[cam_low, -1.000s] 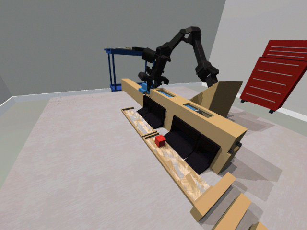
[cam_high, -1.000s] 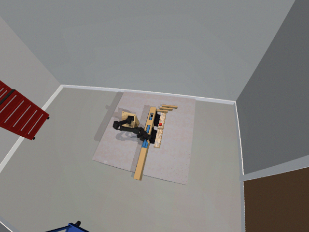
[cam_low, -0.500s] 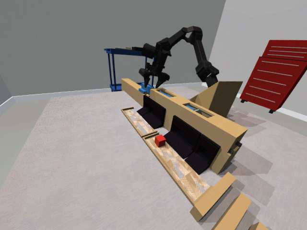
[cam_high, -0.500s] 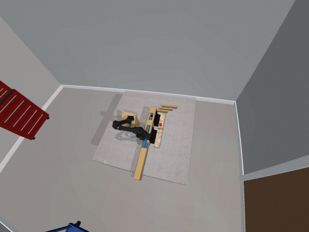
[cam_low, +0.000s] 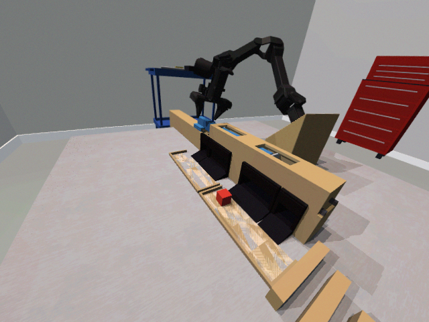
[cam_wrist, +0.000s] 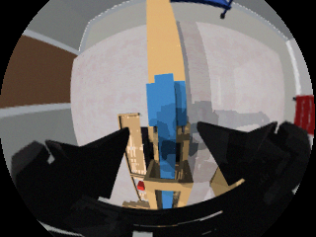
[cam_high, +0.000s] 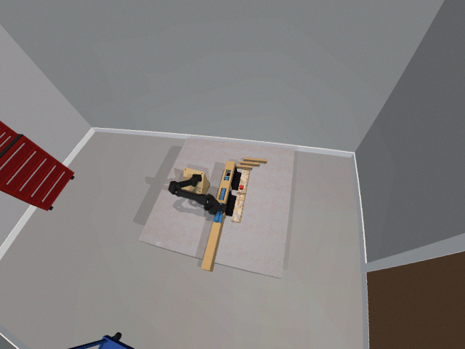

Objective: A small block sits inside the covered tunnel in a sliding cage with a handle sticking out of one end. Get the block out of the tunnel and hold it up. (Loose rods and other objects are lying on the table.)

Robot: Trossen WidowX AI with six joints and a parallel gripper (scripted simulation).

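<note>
My gripper tip is 20 mm short of the tan covered tunnel, 70 mm to the right of it and 80 mm above it.
</note>
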